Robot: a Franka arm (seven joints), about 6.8 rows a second.
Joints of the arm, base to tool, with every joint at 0 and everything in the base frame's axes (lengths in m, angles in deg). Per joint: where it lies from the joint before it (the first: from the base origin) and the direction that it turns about. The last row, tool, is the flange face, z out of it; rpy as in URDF.
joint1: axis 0 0 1 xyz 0.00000 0.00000 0.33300
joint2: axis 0 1 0 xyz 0.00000 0.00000 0.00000
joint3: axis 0 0 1 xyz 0.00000 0.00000 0.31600
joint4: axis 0 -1 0 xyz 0.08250 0.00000 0.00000
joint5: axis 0 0 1 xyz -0.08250 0.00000 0.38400
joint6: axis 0 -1 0 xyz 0.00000 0.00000 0.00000
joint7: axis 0 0 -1 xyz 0.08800 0.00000 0.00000
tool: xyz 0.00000 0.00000 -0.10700 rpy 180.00 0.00 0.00
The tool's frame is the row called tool.
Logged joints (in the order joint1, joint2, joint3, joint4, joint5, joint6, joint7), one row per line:
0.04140, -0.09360, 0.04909, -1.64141, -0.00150, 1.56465, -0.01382
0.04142, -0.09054, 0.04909, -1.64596, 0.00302, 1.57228, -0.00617
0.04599, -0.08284, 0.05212, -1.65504, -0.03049, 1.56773, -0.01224
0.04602, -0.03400, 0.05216, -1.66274, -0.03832, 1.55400, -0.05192
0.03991, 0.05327, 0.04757, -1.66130, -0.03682, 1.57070, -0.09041
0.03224, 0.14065, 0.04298, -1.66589, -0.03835, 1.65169, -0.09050
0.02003, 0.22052, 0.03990, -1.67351, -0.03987, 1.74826, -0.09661
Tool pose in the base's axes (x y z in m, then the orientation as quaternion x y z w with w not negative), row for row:
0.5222, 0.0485, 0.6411, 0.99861, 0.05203, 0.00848, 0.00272
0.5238, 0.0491, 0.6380, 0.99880, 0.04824, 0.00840, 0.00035
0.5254, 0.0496, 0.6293, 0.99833, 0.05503, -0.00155, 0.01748
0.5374, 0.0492, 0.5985, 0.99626, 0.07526, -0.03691, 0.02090
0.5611, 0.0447, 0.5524, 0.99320, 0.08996, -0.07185, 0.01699
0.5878, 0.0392, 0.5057, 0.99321, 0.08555, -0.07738, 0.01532
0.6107, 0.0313, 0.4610, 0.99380, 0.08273, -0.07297, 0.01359
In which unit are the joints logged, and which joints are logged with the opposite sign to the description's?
The joints are logged in radians. Opposite sign: none.
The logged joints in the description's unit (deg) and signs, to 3 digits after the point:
2.372, -5.363, 2.813, -94.046, -0.086, 89.648, -0.792
2.373, -5.188, 2.813, -94.307, 0.173, 90.085, -0.354
2.635, -4.746, 2.986, -94.827, -1.747, 89.824, -0.701
2.637, -1.948, 2.989, -95.268, -2.196, 89.038, -2.975
2.287, 3.052, 2.726, -95.185, -2.110, 89.994, -5.180
1.847, 8.059, 2.463, -95.448, -2.197, 94.635, -5.185
1.148, 12.635, 2.286, -95.885, -2.284, 100.168, -5.535

